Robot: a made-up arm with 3 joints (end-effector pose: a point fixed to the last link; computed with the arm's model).
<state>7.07 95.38 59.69</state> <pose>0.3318 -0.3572 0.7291 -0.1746 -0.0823 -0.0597 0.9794</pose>
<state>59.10 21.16 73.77</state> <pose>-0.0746 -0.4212 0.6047 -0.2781 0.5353 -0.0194 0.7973</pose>
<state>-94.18 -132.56 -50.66</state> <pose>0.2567 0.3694 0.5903 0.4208 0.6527 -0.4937 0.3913</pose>
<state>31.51 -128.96 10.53</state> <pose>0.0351 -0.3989 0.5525 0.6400 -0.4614 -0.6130 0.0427</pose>
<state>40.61 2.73 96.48</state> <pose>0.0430 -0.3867 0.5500 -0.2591 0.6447 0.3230 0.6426</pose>
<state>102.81 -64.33 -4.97</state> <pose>-0.3725 -0.2097 0.6080 -0.4815 0.7329 -0.0584 0.4770</pose>
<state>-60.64 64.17 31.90</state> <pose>0.5205 0.2226 0.7289 -0.2897 -0.1964 0.3857 0.8536</pose>
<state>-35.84 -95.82 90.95</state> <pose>0.4650 -0.1477 0.5978 0.6778 -0.5402 -0.3060 0.3939</pose>
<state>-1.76 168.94 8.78</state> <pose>0.2593 -0.3693 0.6224 0.4229 -0.2482 -0.6008 0.6314</pose>
